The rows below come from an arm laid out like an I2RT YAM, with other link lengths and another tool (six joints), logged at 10 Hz.
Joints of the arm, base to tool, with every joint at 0 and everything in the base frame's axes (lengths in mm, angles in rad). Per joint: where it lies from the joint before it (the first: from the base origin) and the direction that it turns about. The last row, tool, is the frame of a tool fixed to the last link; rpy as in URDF.
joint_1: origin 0 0 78.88 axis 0 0 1
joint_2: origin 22 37.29 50.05 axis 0 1 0
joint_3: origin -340.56 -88.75 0 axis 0 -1 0
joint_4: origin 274.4 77.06 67.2 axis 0 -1 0
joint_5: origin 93.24 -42.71 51.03 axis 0 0 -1
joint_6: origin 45.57 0 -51.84 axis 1 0 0
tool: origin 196 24 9 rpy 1.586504 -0.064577 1.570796
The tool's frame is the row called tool.
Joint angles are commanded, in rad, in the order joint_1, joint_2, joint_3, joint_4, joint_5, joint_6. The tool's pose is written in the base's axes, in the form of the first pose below.
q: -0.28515, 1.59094, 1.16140, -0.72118, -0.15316, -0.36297
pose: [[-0.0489, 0.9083, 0.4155, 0.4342], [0.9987, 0.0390, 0.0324, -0.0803], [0.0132, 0.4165, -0.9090, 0.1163], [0, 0, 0, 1]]
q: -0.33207, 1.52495, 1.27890, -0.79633, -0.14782, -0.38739
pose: [[-0.0198, 0.8623, 0.5060, 0.4427], [0.9990, 0.0369, -0.0239, -0.1063], [-0.0393, 0.5050, -0.8622, 0.1831], [0, 0, 0, 1]]
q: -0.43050, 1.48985, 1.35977, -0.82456, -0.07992, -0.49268
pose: [[0.0324, 0.8386, 0.5437, 0.4328], [0.9830, 0.0716, -0.1690, -0.1685], [-0.1806, 0.5400, -0.8221, 0.2260], [0, 0, 0, 1]]
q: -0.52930, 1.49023, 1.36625, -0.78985, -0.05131, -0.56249
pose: [[0.0929, 0.8370, 0.5393, 0.4194], [0.9622, 0.0638, -0.2647, -0.2217], [-0.2560, 0.5435, -0.7994, 0.2336], [0, 0, 0, 1]]
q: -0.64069, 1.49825, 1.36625, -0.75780, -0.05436, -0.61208
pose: [[0.1620, 0.8366, 0.5234, 0.3991], [0.9427, 0.0256, -0.3327, -0.2716], [-0.2917, 0.5473, -0.7845, 0.2357], [0, 0, 0, 1]]
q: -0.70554, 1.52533, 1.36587, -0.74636, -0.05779, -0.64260
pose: [[0.1922, 0.8485, 0.4931, 0.3848], [0.9347, -0.0051, -0.3554, -0.2997], [-0.2991, 0.5292, -0.7940, 0.2249], [0, 0, 0, 1]]
